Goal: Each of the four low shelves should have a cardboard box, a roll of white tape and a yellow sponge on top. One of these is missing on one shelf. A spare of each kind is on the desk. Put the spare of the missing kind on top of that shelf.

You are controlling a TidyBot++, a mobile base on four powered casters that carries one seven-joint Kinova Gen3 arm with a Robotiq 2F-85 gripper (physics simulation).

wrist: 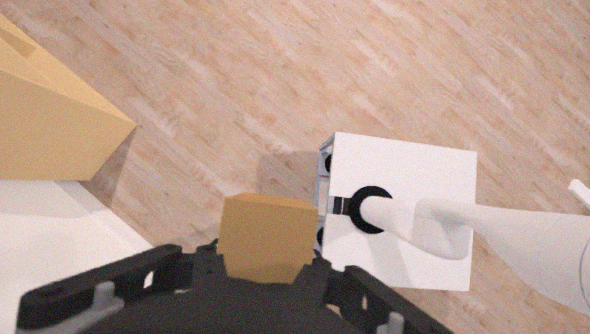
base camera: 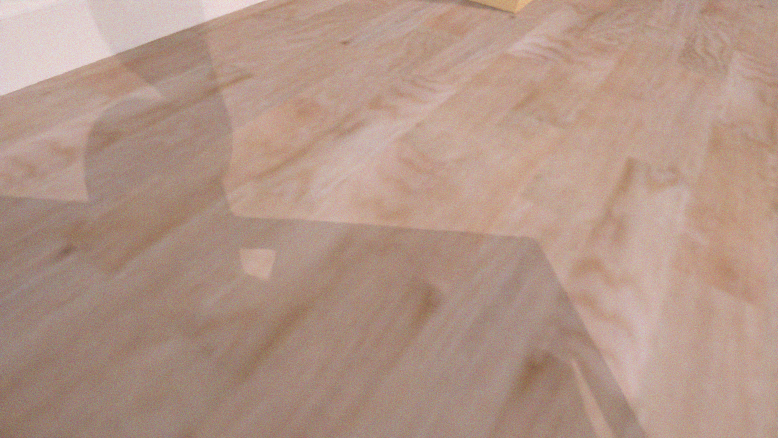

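Where they show: gripper, fingertip midpoint: (wrist: 267, 249); arm's base at its link origin: (wrist: 373, 209).
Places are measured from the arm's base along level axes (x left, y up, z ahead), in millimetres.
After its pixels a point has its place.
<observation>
A brown cardboard box (wrist: 270, 225) @(x -33, y 543, z 319 mm) is held between the fingers of my gripper (wrist: 267, 249) @(x -2, y 489, z 320 mm), at the lower middle of the wrist view. My gripper is shut on it, high above the floor. Part of a low light-wood shelf (wrist: 55, 130) @(x -140, y -93, z 1162 mm) shows at the left of the wrist view, apart from the held box. A corner of light wood, likely a shelf (base camera: 503, 4) @(x -232, y -385, z 1107 mm), shows at the top edge of the base view. No tape roll or sponge shows in either view, and the desk cannot be made out.
My white mobile base (wrist: 400, 155) @(x -197, y -14, z -89 mm) and white arm (wrist: 530, 240) @(x -26, y 468, z 54 mm) are at the right of the wrist view. A white wall (wrist: 60, 225) @(x 215, y -154, z 1137 mm) is at its lower left, beside the shelf. The white wall (base camera: 38, 38) @(x 478, y -342, z 695 mm) also shows at the upper left of the base view. Shadows fall on the wooden floor (base camera: 435, 163) @(x -72, y -397, z 561 mm).
</observation>
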